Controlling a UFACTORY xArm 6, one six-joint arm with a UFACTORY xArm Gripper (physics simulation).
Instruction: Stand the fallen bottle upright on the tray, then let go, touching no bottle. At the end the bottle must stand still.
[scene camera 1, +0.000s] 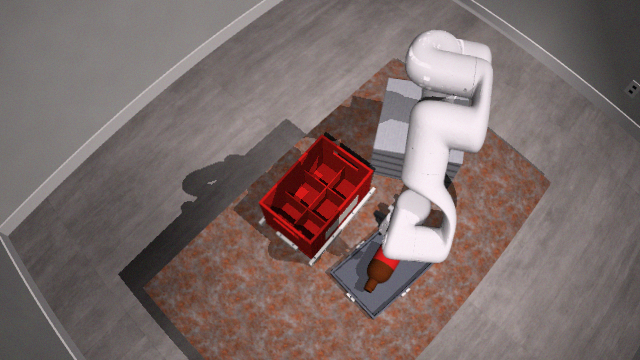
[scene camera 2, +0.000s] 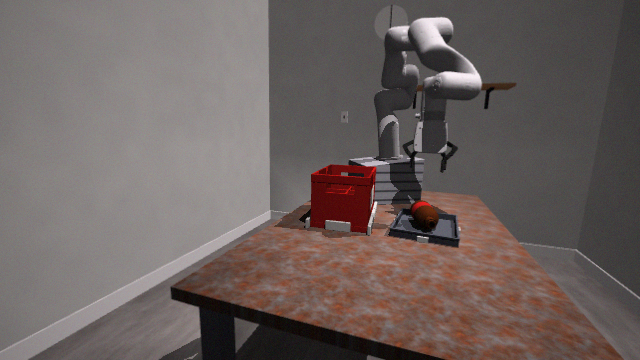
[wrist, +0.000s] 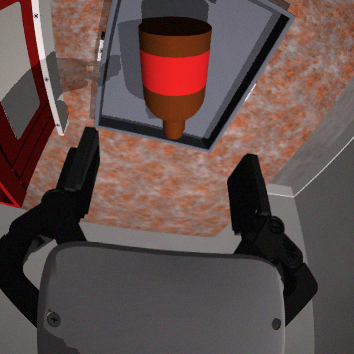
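Pixels of known places: gripper, fingertip midpoint: (scene camera 2: 426, 171) (wrist: 169, 154); arm's base, origin of the base link: (scene camera 2: 389, 158).
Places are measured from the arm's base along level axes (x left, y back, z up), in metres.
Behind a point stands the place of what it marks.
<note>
A brown bottle (scene camera 1: 381, 269) {x 0.144, y -0.444, z -0.109 m} (scene camera 2: 425, 216) {x 0.133, y -0.476, z -0.132 m} (wrist: 175, 72) {x 0.136, y -0.395, z -0.109 m} with a red band lies on its side on the grey tray (scene camera 1: 372, 314) {x 0.205, y -0.550, z -0.183 m} (scene camera 2: 453, 243) {x 0.204, y -0.559, z -0.179 m} (wrist: 155, 139) {x 0.126, y -0.546, z -0.162 m}. Its neck points to the tray's near side in scene camera 2, and its base is at the far side. In scene camera 1 the arm covers the base end. My gripper (scene camera 2: 428, 164) {x 0.134, y -0.390, z -0.001 m} (wrist: 169, 154) {x 0.134, y -0.390, z -0.001 m} is open, with nothing between its fingers. It hangs well above the bottle and the tray, fingers pointing down, touching neither. In scene camera 1 the fingers are mostly hidden by the arm.
A red crate (scene camera 1: 266, 210) {x -0.197, y -0.534, z -0.027 m} (scene camera 2: 343, 207) {x -0.117, y -0.532, z -0.113 m} (wrist: 31, 165) {x -0.040, y -0.521, z -0.071 m} with compartments stands beside the tray, held by white corner brackets. The robot's base stands on a grey block (scene camera 1: 389, 141) {x -0.062, y -0.152, z -0.014 m} (scene camera 2: 400, 191) {x 0.060, y -0.128, z -0.131 m} at the far end of the table (scene camera 1: 240, 300) {x -0.121, y -0.769, z -0.188 m} (scene camera 2: 320, 280) {x -0.104, y -0.845, z -0.188 m} (wrist: 150, 200) {x 0.131, y -0.788, z -0.188 m}.
</note>
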